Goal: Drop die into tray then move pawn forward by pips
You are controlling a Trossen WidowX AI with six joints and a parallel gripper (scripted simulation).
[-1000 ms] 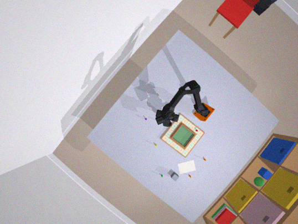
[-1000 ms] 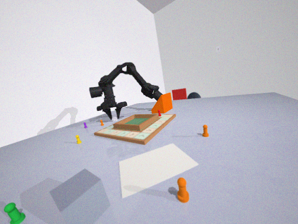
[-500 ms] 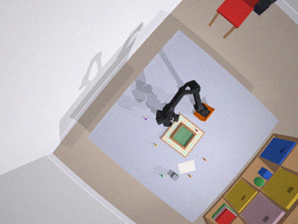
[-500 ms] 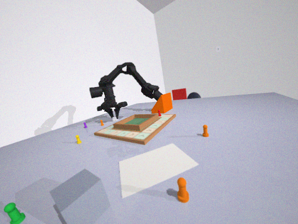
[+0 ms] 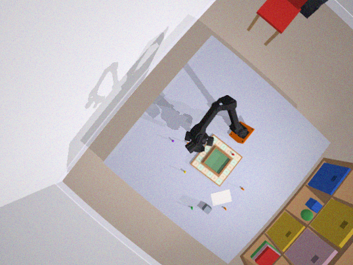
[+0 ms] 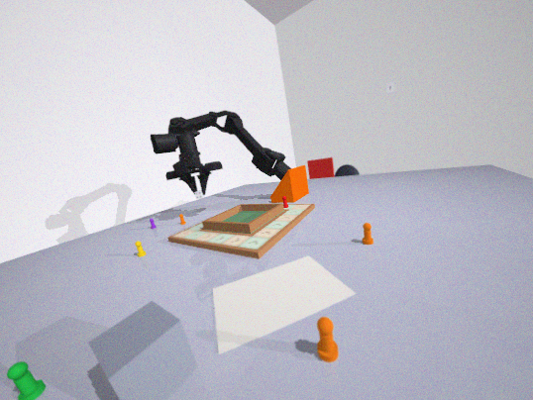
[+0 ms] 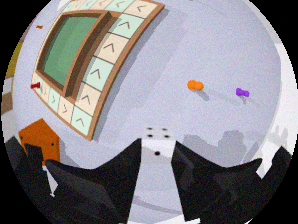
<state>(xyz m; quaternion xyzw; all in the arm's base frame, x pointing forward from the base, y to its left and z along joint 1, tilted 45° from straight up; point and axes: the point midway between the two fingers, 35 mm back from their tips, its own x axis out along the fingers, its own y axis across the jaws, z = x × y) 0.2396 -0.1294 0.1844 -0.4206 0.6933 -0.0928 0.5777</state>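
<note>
My gripper tip is 280 mm to the right of the red pawn, 90 mm past it and 50 mm above it. Also, from my gripper tip: white die (right at my gripper tip); then purple pawn (130 mm ahead, 120 mm to the right, 60 mm below); then dice tray (230 mm to the left, 70 mm below, 30 mm ahead).
</note>
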